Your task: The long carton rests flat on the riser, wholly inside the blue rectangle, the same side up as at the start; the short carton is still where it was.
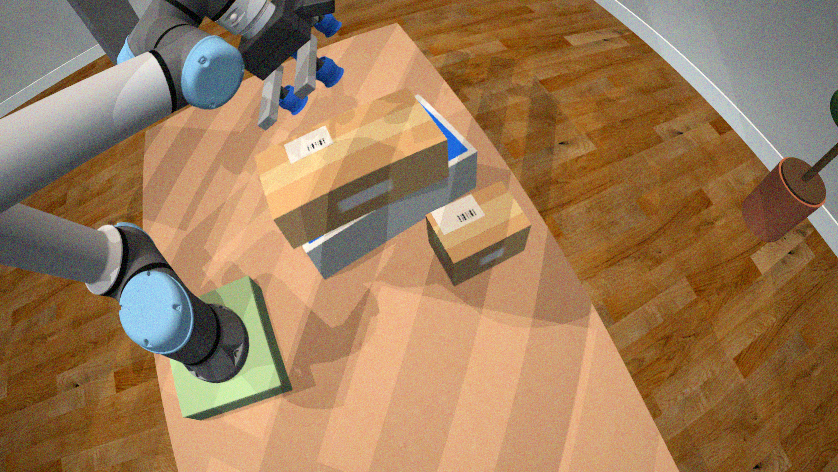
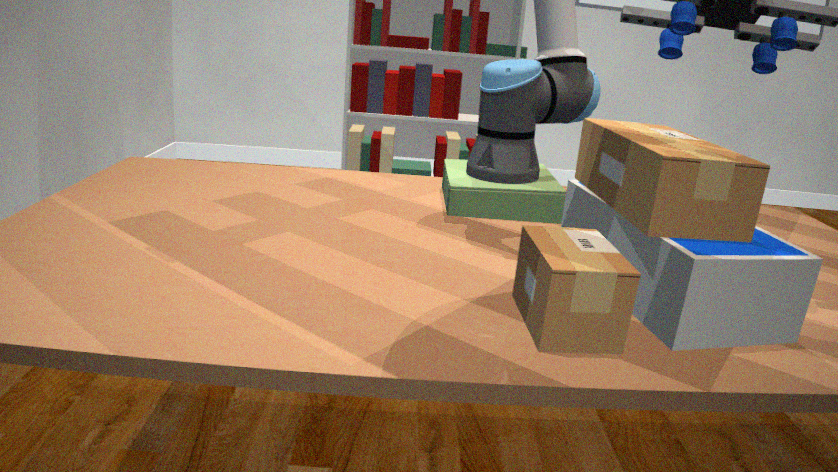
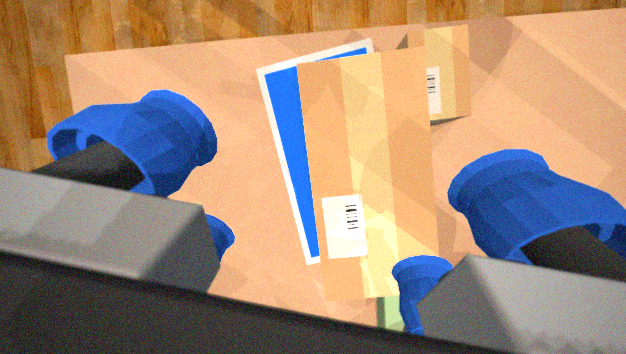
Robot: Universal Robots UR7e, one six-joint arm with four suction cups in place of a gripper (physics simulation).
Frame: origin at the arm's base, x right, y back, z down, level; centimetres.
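Seen in the pictures: end effector, tool point: [image 2: 725,48] [image 3: 320,214]; arm's base, origin of the base link: [image 1: 215,344] [image 2: 502,174].
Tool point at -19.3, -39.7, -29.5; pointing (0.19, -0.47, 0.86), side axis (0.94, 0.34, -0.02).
Note:
Offsets run from my tool point to a thing's top centre, as dx, dy, dz. Level surfaces: height alone.
The long carton @(+6.4, +1.0, +13.6) [image 1: 363,152] [image 2: 621,175] [image 3: 370,150] lies flat on the grey riser @(+3.8, -2.7, +24.0) [image 1: 381,229] [image 2: 750,299] [image 3: 284,165], barcode label up. It is turned askew to the blue rectangle @(+3.8, -2.7, +24.0) [image 1: 454,140] [image 2: 762,243] [image 3: 291,125] and crosses its outline. It overhangs the riser's end nearer the robot base and, at its other end, the side toward the short carton. The short carton @(+24.1, -13.9, +25.6) [image 1: 486,234] [image 2: 592,316] [image 3: 457,75] stands on the table beside the riser, label up, apart from it. My gripper [image 1: 310,63] [image 2: 725,38] is open, its four blue cups empty, above and clear of the long carton.
The robot base stands on a green block [image 1: 263,369] [image 2: 498,205] at the table's @(dz +36.0) [image 1: 439,381] [image 2: 263,293] edge. A bookshelf [image 2: 345,87] stands behind the table. A potted plant [image 1: 777,202] stands on the floor.

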